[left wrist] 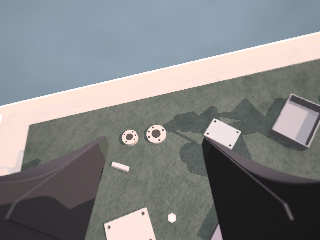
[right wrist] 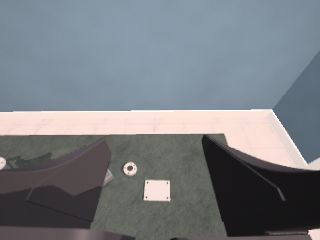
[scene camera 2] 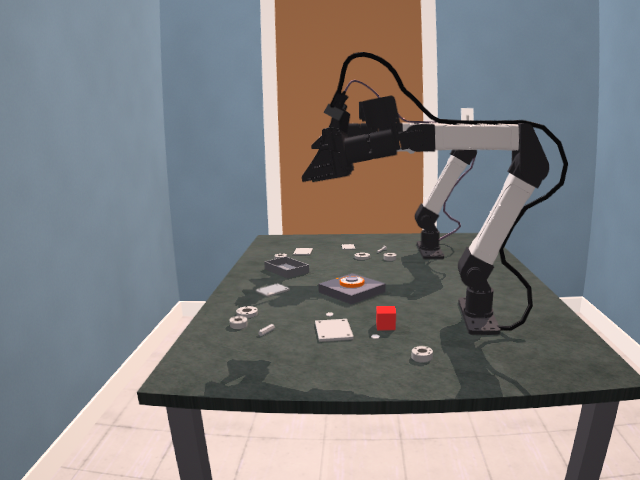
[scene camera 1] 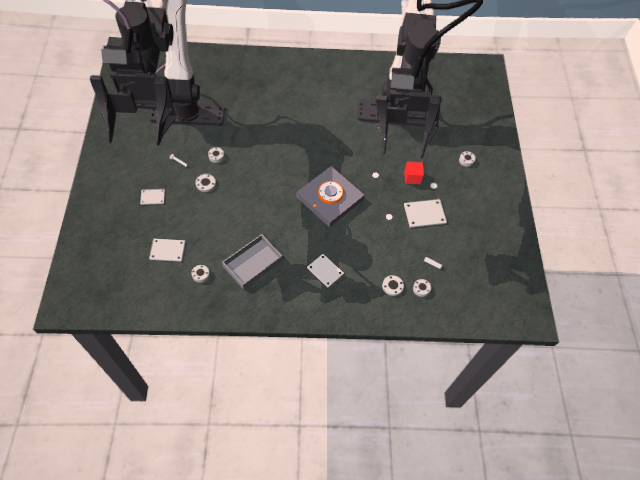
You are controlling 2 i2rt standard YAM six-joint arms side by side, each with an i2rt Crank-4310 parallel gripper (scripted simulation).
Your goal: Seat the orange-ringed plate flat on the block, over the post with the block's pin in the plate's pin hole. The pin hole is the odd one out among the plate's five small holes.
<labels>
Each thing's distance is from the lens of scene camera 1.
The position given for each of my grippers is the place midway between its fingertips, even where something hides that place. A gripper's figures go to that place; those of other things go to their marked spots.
my left gripper (scene camera 1: 402,155): 126 cm
my right gripper (scene camera 1: 133,143): 123 cm
grey-purple block (scene camera 1: 329,213): 150 cm
grey tray (scene camera 1: 259,256): 146 cm
</labels>
